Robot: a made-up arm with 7 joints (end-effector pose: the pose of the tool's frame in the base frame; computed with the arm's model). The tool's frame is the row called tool. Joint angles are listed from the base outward.
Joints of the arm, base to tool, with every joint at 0 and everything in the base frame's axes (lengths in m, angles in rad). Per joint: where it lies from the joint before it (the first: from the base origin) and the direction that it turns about. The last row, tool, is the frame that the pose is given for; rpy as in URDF.
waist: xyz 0 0 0.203 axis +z
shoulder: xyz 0 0 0 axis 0 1 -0.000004
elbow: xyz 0 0 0.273 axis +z
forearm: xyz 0.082 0 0 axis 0 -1 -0.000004
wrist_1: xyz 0.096 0 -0.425 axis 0 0.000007 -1
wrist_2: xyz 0 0 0 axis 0 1 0.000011
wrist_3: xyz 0.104 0 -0.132 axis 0 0.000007 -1
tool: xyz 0 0 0 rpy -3.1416 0 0
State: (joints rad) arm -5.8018 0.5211 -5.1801 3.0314 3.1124 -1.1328 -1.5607
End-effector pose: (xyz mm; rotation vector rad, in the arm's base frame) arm 278.3 336.0 721.6 -1.4624 0.4234 0.2863
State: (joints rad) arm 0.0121 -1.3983 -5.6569 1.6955 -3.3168 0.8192 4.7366
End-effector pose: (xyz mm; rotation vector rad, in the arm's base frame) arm -373.9 382.1 802.1 0.1317 -1.0737 -1.2134
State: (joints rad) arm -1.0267 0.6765 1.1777 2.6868 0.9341 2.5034 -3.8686
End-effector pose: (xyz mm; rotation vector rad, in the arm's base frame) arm 429.4 -167.7 698.1 -1.6740 1.5736 1.3642
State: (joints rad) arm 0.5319 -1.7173 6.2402 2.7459 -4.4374 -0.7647 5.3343
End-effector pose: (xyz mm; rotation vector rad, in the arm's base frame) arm -541.7 -514.8 298.6 1.2133 0.4661 -1.0250
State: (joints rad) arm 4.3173 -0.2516 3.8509 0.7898 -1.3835 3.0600 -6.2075
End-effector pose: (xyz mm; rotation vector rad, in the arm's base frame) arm 5.8 382.9 228.8 0.5530 0.3558 0.1541
